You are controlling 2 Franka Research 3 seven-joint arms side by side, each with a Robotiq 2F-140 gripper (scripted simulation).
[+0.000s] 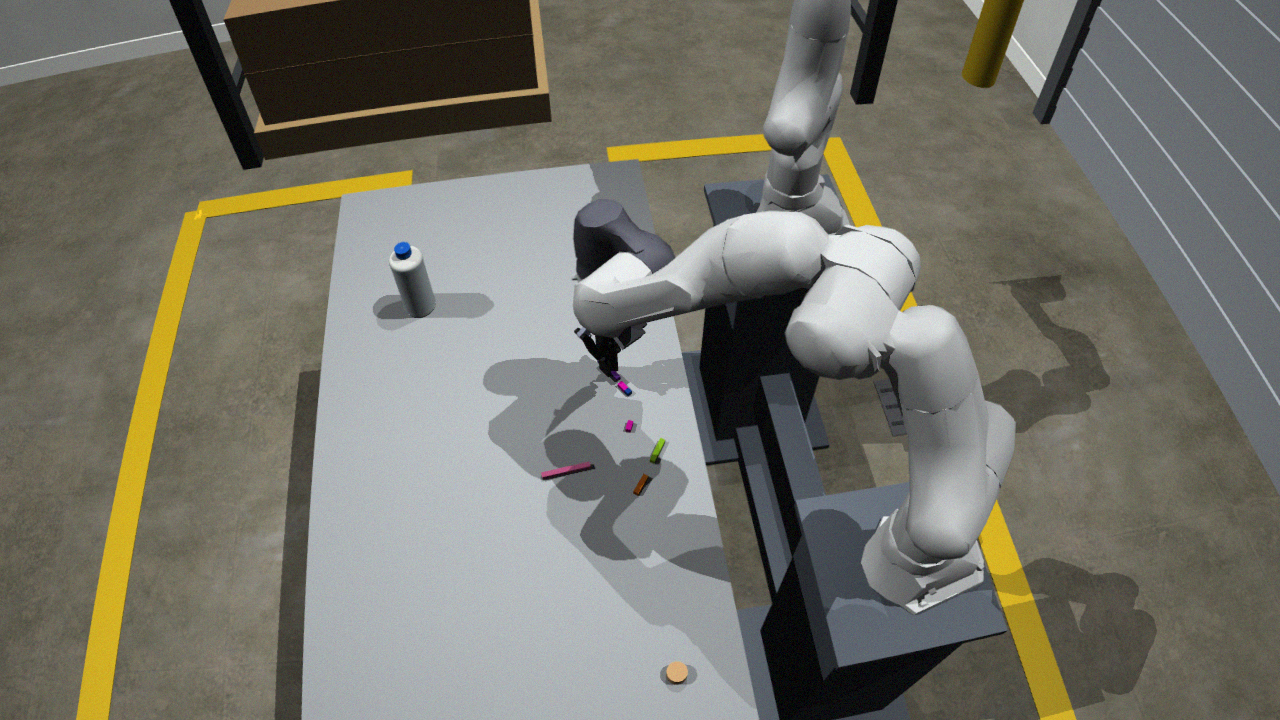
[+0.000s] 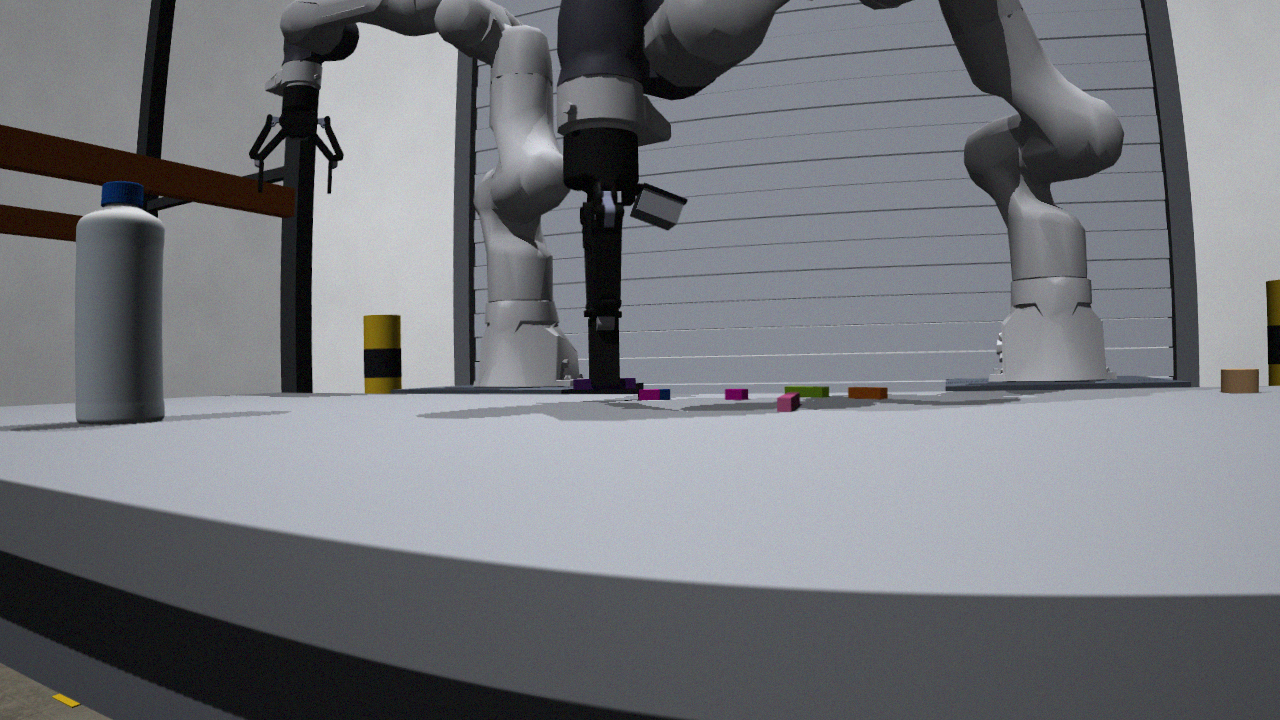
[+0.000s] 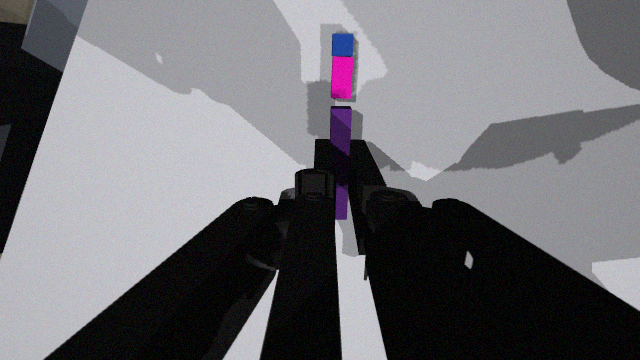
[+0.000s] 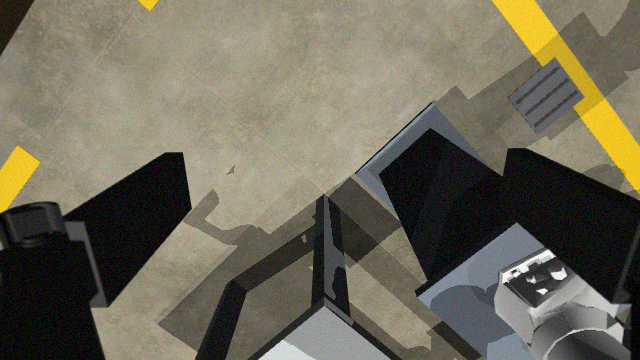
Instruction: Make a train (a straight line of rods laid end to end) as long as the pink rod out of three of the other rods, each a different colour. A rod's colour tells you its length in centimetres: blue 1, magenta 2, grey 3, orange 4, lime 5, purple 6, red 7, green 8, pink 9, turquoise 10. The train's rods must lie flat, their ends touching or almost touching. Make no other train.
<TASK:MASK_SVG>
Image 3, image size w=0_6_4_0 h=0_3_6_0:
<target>my left gripper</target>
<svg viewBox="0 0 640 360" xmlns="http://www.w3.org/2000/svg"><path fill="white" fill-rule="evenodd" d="M350 140L348 196L359 255L365 255L364 280L367 280L368 276L387 360L640 360L640 311L470 204L458 199L447 198L435 200L432 202L432 208L423 207L414 193L387 187L365 140ZM467 251L473 258L471 269L465 265ZM330 139L315 139L314 168L302 169L295 173L295 188L283 190L278 205L274 205L271 200L262 197L247 197L237 201L43 360L223 360L274 279L276 270L279 270L259 360L342 360L335 240L336 178Z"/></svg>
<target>magenta rod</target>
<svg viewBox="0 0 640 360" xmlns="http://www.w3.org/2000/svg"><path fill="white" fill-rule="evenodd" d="M332 57L331 98L351 99L353 57Z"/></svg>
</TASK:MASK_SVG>
